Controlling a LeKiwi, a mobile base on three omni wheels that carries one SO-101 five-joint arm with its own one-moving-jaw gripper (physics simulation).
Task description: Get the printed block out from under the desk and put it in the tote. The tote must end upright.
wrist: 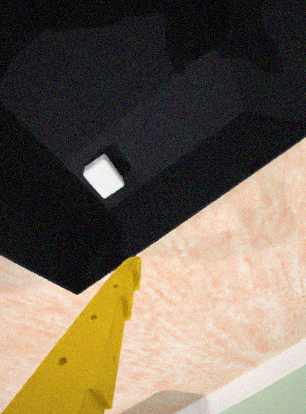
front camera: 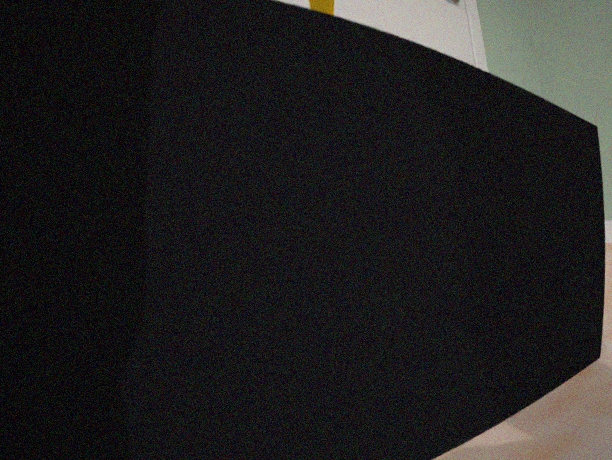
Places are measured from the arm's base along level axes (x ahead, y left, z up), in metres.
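Where they show: hand, tool point: [wrist: 140,269].
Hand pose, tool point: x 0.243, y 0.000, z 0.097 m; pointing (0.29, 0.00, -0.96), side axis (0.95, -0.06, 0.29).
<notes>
Each offset is from my tool point to the top centre of the thing. Level surfaces: height alone.
The white printed block @(dx -0.014, dy -0.019, dz -0.154 m) [wrist: 104,176] lies on the dark inner floor of the black tote @(dx +0.018, dy +0.042, dz -0.086 m) [front camera: 325,225] [wrist: 200,187] in the wrist view, with shadow beside it. The tote's dark side fills most of the front camera view, and it looks upright. My gripper [wrist: 132,270] is open: one yellow notched jaw shows in the wrist view, and the moving jaw is out of the picture. The jaw tip shows near the tote's lower edge, apart from the block. A piece of yellow jaw shows at the top of the front camera view. The block is hidden there.
Pinkish floor @(dz -0.186 m) [front camera: 565,415] [wrist: 210,290] shows past the tote's edges. A white panel [front camera: 415,25] stands behind the tote, and a green wall [front camera: 555,60] [wrist: 280,395] with a pale skirting strip [wrist: 240,382] shows beyond the floor. The desk cannot be made out.
</notes>
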